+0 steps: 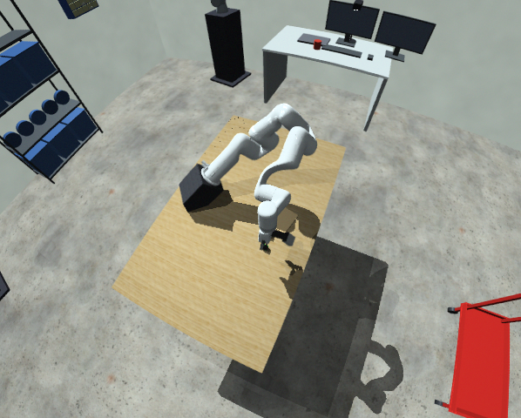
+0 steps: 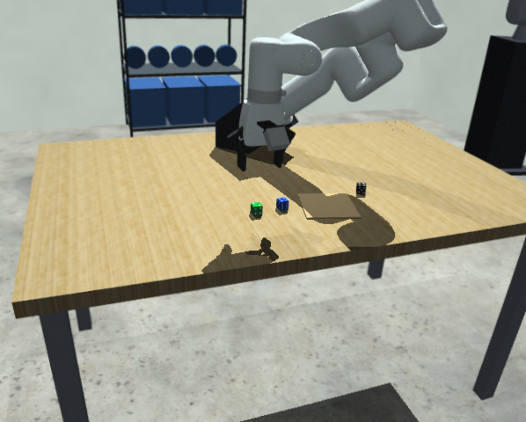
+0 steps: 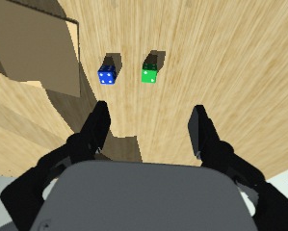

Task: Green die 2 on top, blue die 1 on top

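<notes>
The green die lies 10 mm behind my hand and 130 mm below it. From my hand the other things lie so: black die: 120 mm behind, 310 mm to the left, 130 mm below; tan mat: 40 mm behind, 190 mm to the left, 140 mm below; blue die: 40 mm behind, 70 mm to the left, 130 mm below.
</notes>
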